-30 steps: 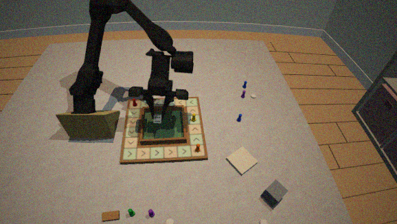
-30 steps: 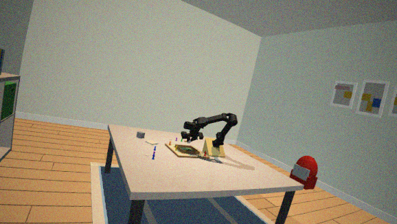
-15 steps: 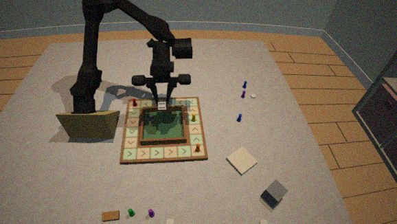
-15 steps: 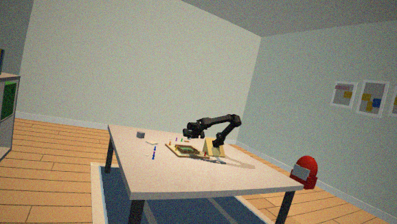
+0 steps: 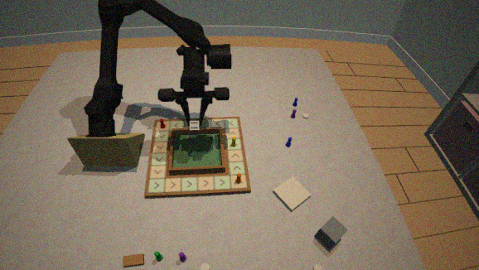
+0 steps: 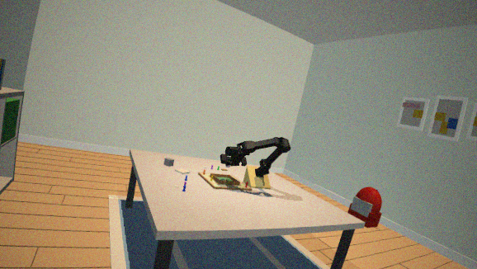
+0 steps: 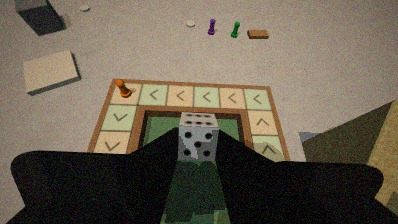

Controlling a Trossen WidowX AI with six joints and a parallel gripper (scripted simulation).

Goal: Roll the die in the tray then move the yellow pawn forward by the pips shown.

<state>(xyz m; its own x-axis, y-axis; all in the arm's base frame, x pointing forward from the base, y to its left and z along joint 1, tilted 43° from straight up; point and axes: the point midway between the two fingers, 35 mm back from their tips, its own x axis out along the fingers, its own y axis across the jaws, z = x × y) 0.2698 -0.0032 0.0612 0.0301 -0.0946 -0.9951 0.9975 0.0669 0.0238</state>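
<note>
The white die is right at my gripper tip. Also, from my gripper tip: green tray 12 cm below; then orange pawn 12 cm ahead, 10 cm to the right, 9 cm below; then yellow pawn 11 cm ahead, 3 cm to the left, 9 cm below.
</note>
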